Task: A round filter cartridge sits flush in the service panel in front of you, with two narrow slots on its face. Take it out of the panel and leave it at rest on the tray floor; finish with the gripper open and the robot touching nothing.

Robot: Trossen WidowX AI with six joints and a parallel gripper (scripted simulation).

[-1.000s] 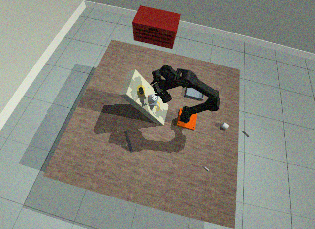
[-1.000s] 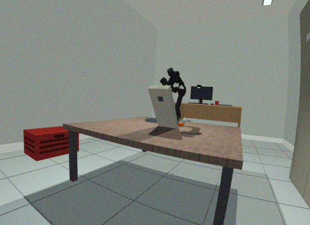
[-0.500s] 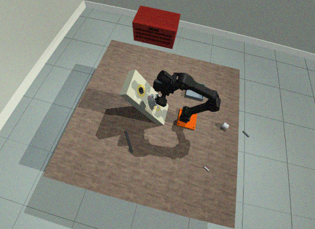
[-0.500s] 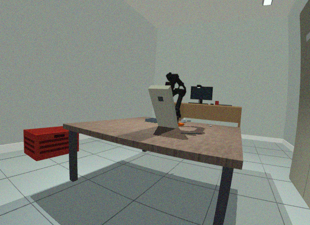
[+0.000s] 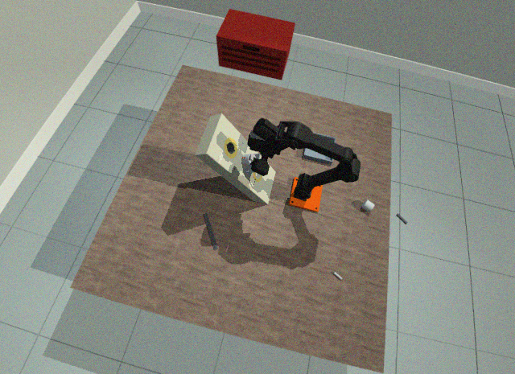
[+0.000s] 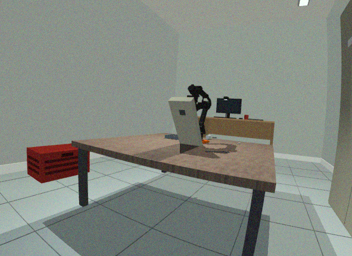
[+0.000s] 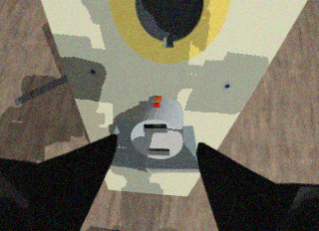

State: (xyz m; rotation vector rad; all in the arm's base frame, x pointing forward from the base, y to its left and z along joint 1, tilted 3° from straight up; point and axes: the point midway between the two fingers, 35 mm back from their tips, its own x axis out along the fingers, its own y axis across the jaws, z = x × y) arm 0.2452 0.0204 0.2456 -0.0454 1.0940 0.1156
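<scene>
My gripper tip is 1 cm short of the round grey filter cartridge and 2 cm above it. From my gripper tip the other things lie so: small pale shelf 6 cm below; grey tray 27 cm behind, 31 cm to the right, 24 cm below; small pin 51 cm behind, 28 cm to the left, 24 cm below.
</scene>
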